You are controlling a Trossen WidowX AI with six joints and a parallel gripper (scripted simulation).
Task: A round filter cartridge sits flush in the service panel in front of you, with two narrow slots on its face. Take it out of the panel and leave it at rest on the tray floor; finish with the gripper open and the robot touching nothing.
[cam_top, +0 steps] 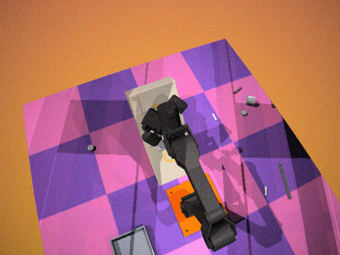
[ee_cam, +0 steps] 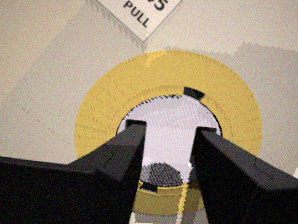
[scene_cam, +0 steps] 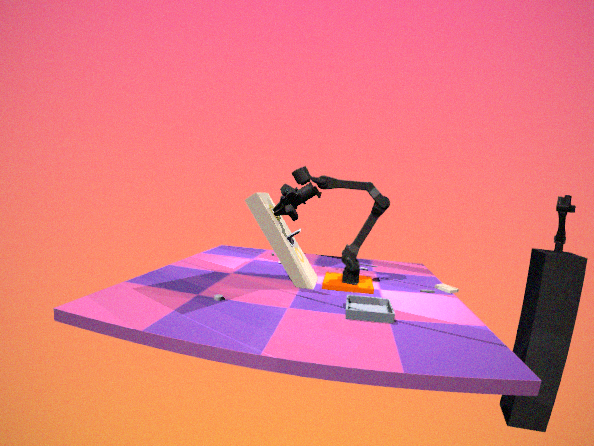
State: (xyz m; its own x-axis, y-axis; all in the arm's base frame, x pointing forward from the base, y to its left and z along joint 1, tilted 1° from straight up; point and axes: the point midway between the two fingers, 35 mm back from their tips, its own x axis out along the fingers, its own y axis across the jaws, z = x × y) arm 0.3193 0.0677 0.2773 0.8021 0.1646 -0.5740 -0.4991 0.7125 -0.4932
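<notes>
My gripper tip is 10 mm short of the round pale filter cartridge and 10 mm above it. Round my gripper tip: grey tray: 460 mm behind, 270 mm below, 190 mm to the left.
</notes>
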